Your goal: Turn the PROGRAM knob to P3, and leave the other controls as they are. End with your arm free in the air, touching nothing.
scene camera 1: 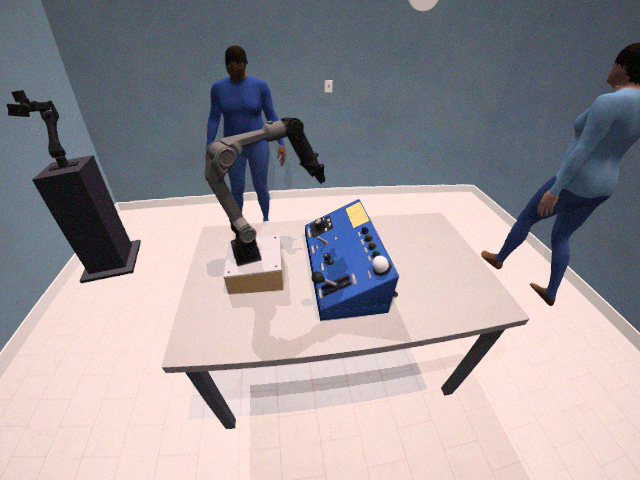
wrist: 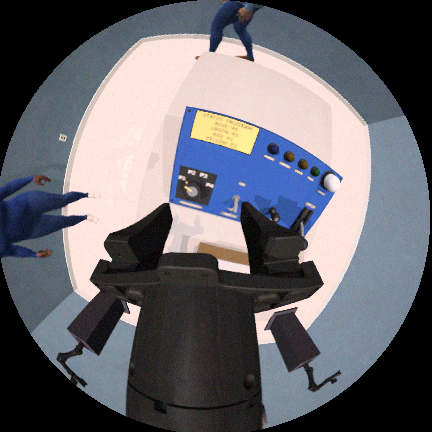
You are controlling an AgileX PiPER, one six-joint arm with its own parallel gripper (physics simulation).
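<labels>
The robot's scene has a blue control console, on which (wrist: pixel 234 158) and (scene camera 1: pixel 346 226) are the same spot.
</labels>
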